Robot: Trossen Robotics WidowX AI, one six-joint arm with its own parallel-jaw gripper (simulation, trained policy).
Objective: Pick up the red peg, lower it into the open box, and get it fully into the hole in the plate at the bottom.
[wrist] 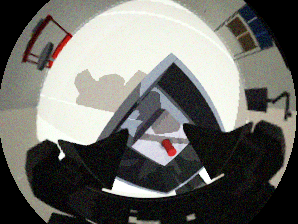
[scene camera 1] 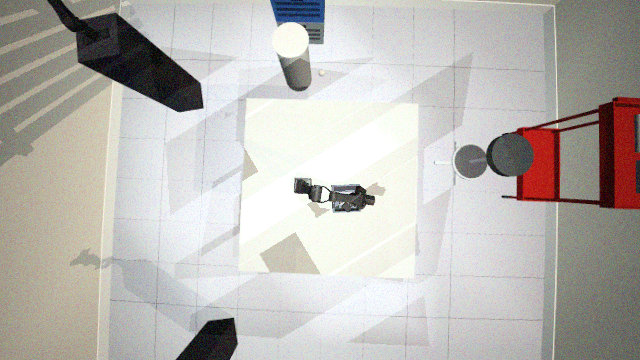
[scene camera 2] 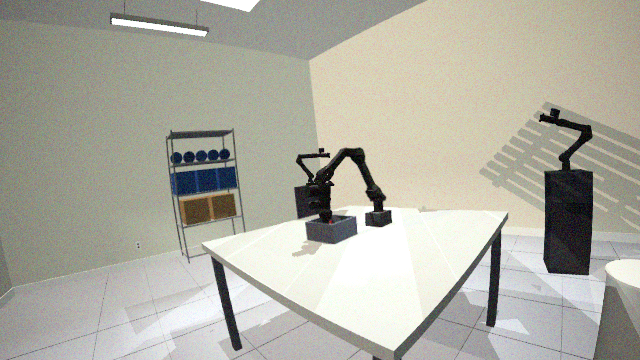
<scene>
The pictures show: my gripper and a plate.
</scene>
